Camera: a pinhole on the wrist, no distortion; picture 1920 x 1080 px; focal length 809.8 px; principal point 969.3 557.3 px. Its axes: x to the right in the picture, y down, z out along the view. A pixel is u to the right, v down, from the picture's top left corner.
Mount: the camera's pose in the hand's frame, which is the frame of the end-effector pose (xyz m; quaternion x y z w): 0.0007 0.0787 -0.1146 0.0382 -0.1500 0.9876 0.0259
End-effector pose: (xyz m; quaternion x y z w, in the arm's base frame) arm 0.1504 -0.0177 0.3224 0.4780 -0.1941 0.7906 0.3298
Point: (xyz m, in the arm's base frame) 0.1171 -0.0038 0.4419
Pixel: 414 617
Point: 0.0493 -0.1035 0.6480
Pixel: 98 75
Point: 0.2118 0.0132 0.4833
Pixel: 583 771
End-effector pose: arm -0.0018 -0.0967 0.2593 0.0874 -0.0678 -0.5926 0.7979
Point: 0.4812 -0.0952 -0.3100
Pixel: behind the camera
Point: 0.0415 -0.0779 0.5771
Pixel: 1055 226
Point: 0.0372 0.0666 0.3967
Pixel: 1639 187
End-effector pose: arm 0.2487 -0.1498 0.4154 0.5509 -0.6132 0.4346 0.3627
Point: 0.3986 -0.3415 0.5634
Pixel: 529 947
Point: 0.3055 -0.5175 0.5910
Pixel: 499 597
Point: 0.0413 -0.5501 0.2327
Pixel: 1053 49
